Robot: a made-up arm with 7 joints. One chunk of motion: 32 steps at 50 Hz.
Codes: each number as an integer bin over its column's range. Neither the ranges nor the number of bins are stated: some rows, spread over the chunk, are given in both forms.
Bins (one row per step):
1: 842 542 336 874 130 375
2: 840 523 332 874 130 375
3: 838 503 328 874 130 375
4: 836 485 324 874 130 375
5: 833 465 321 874 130 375
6: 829 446 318 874 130 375
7: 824 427 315 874 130 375
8: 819 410 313 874 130 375
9: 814 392 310 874 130 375
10: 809 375 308 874 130 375
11: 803 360 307 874 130 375
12: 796 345 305 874 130 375
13: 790 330 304 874 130 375
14: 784 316 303 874 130 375
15: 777 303 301 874 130 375
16: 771 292 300 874 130 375
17: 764 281 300 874 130 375
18: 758 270 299 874 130 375
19: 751 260 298 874 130 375
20: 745 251 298 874 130 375
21: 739 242 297 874 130 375
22: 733 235 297 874 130 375
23: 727 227 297 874 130 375
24: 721 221 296 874 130 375
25: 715 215 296 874 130 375
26: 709 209 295 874 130 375
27: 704 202 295 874 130 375
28: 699 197 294 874 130 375
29: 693 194 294 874 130 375
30: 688 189 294 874 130 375
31: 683 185 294 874 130 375
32: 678 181 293 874 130 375
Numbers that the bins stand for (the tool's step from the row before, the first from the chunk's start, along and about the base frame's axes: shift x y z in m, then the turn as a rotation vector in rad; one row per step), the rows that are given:
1: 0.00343 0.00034 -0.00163 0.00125 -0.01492 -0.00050
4: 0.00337 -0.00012 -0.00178 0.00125 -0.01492 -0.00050
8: 0.00320 -0.00072 -0.00193 0.00125 -0.01492 -0.00050
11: 0.00304 -0.00112 -0.00201 0.00125 -0.01492 -0.00050
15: 0.00278 -0.00157 -0.00208 0.00125 -0.01492 -0.00050
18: 0.00259 -0.00184 -0.00211 0.00125 -0.01492 -0.00050
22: 0.00234 -0.00212 -0.00214 0.00125 -0.01492 -0.00050
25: 0.00216 -0.00228 -0.00215 0.00125 -0.01492 -0.00050
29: 0.00194 -0.00245 -0.00217 0.00125 -0.01492 -0.00050
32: 0.00179 -0.00255 -0.00219 0.00125 -0.01492 -0.00050
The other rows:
2: 0.00341 0.00019 -0.00168 0.00125 -0.01492 -0.00050
3: 0.00339 0.00003 -0.00173 0.00125 -0.01492 -0.00050
5: 0.00334 -0.00028 -0.00182 0.00125 -0.01492 -0.00050
6: 0.00330 -0.00043 -0.00186 0.00125 -0.01492 -0.00050
7: 0.00325 -0.00058 -0.00190 0.00125 -0.01492 -0.00050
9: 0.00315 -0.00086 -0.00197 0.00125 -0.01492 -0.00050
10: 0.00310 -0.00100 -0.00199 0.00125 -0.01492 -0.00050
12: 0.00297 -0.00124 -0.00203 0.00125 -0.01492 -0.00050
13: 0.00291 -0.00136 -0.00204 0.00125 -0.01492 -0.00050
14: 0.00285 -0.00147 -0.00206 0.00125 -0.01492 -0.00050
16: 0.00272 -0.00166 -0.00210 0.00125 -0.01492 -0.00050
17: 0.00265 -0.00175 -0.00210 0.00125 -0.01492 -0.00050
19: 0.00252 -0.00192 -0.00212 0.00125 -0.01492 -0.00050
20: 0.00246 -0.00199 -0.00212 0.00125 -0.01492 -0.00050
21: 0.00240 -0.00206 -0.00214 0.00125 -0.01492 -0.00050
23: 0.00228 -0.00218 -0.00214 0.00125 -0.01492 -0.00050
24: 0.00222 -0.00223 -0.00215 0.00125 -0.01492 -0.00050
26: 0.00210 -0.00233 -0.00216 0.00125 -0.01492 -0.00050
27: 0.00205 -0.00238 -0.00216 0.00125 -0.01492 -0.00050
28: 0.00200 -0.00242 -0.00217 0.00125 -0.01492 -0.00050
30: 0.00189 -0.00249 -0.00217 0.00125 -0.01492 -0.00050
31: 0.00184 -0.00252 -0.00217 0.00125 -0.01492 -0.00050

